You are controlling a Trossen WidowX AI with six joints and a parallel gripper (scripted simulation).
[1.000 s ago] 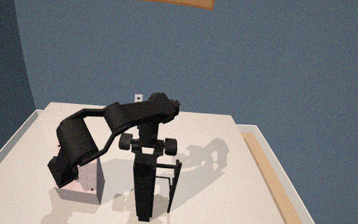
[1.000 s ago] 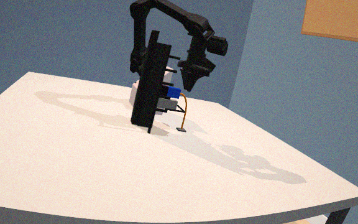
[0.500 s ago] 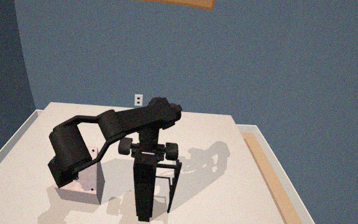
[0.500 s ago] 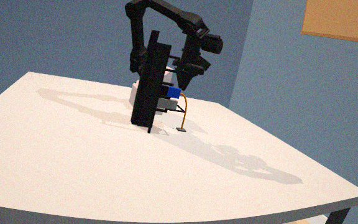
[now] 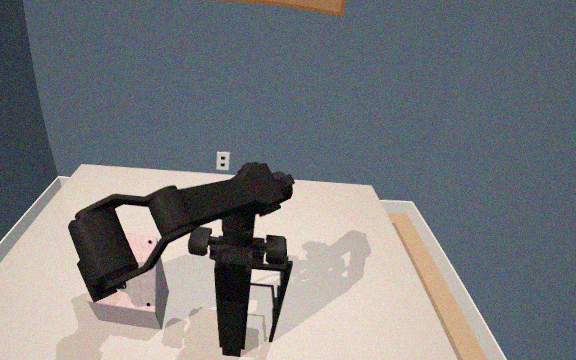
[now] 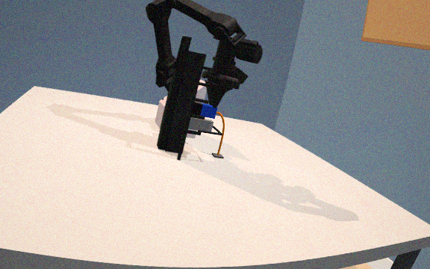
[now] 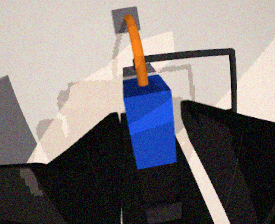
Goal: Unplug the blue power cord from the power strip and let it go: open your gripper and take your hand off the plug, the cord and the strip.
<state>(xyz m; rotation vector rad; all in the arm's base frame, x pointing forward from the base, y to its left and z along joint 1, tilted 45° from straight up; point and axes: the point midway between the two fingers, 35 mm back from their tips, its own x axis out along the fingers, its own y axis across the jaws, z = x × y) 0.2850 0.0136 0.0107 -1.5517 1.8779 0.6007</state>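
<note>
The blue plug is 3 cm to the right of my gripper tip and 1 cm below it.
</note>
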